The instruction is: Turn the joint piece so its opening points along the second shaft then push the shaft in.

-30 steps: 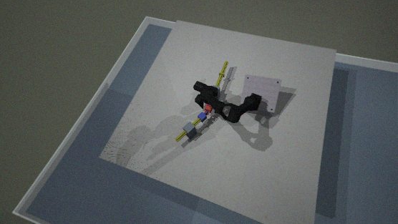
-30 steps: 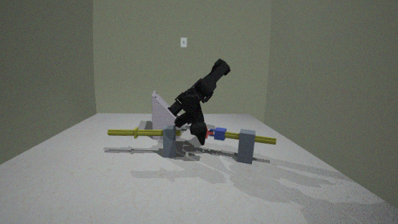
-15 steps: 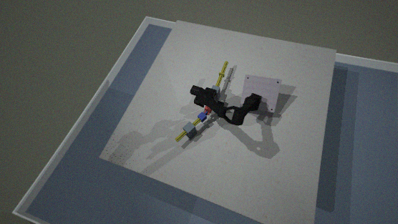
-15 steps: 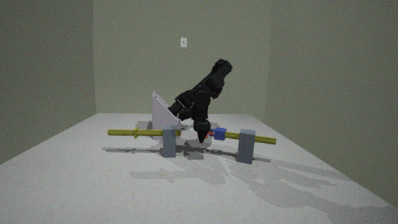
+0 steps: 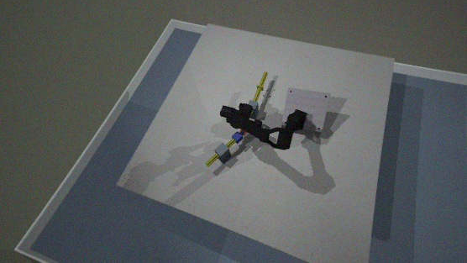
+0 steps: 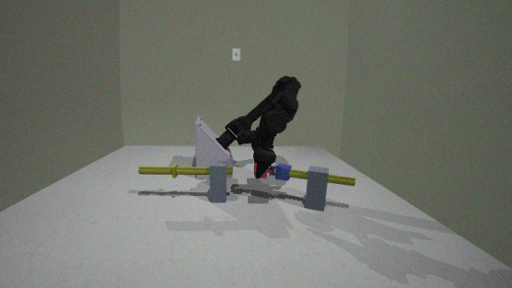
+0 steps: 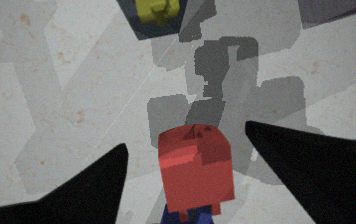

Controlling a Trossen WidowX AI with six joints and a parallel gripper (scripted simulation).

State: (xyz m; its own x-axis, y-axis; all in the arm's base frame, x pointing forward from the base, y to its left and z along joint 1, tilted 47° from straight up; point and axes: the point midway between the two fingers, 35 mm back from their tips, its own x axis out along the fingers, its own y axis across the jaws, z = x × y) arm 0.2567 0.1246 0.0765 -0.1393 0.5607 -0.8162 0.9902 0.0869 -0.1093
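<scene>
Right now the red joint piece is 20 mm to the left of my gripper tip and 10 mm above it.
</scene>
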